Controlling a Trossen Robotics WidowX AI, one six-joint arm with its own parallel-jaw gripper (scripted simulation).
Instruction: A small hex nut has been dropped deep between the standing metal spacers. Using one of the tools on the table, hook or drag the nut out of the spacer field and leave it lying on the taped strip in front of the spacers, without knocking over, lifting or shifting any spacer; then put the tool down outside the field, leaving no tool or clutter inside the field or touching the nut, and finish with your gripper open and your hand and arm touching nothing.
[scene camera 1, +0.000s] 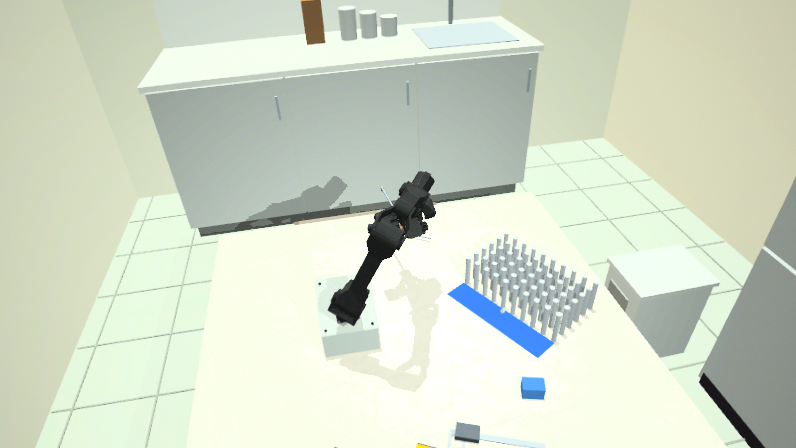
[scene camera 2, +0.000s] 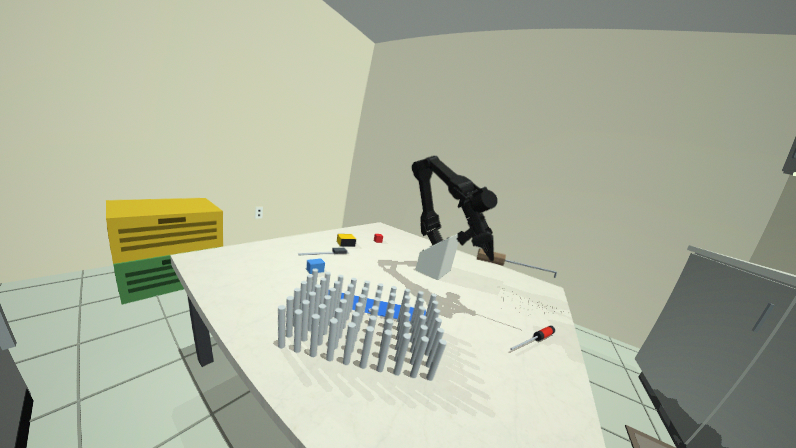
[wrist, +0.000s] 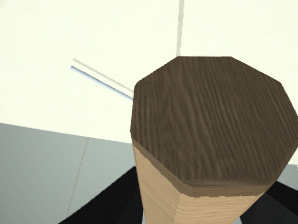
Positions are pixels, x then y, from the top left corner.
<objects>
My gripper shows in scene camera 1 (401, 222), in scene camera 2 and in the wrist view. One and the same spot on my gripper: (wrist: 124, 193) is (scene camera 2: 487, 255).
</objects>
